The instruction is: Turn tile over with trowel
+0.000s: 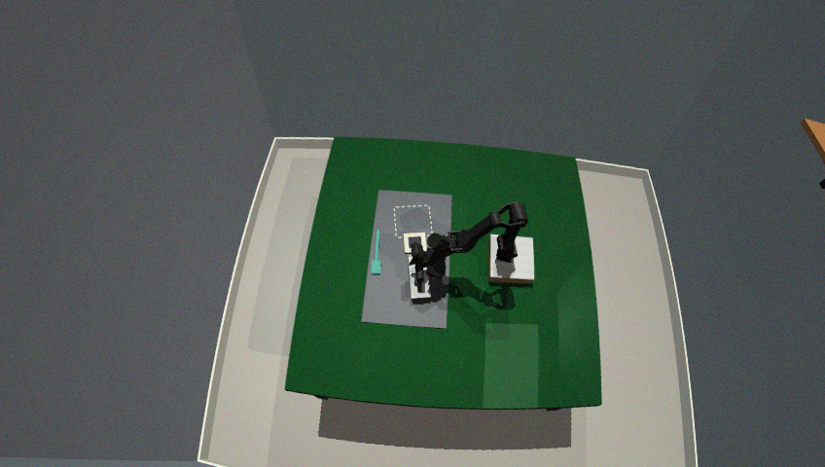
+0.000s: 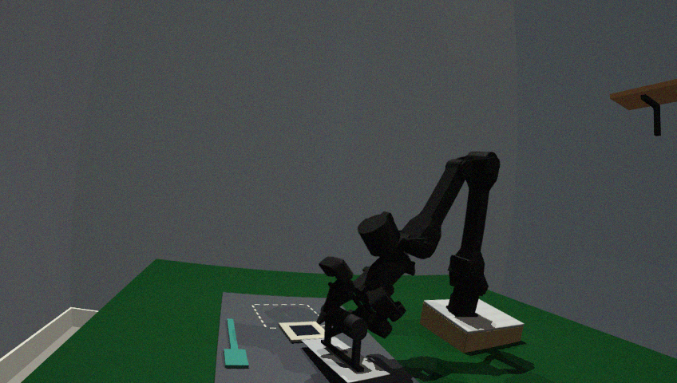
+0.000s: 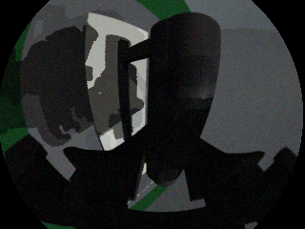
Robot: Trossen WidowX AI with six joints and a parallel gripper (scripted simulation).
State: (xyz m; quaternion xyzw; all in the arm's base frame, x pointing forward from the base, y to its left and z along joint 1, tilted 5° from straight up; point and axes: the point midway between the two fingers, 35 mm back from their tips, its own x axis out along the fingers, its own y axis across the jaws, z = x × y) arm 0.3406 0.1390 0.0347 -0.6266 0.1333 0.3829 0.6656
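Now: the grey mat 90 mm below my gripper tip, 80 mm to the right of it and 30 mm ahead of it. Also, from my gripper tip: teal trowel 160 mm ahead, 70 mm below, 40 mm to the right; cream tile 140 mm to the right, 70 mm below, 20 mm ahead.
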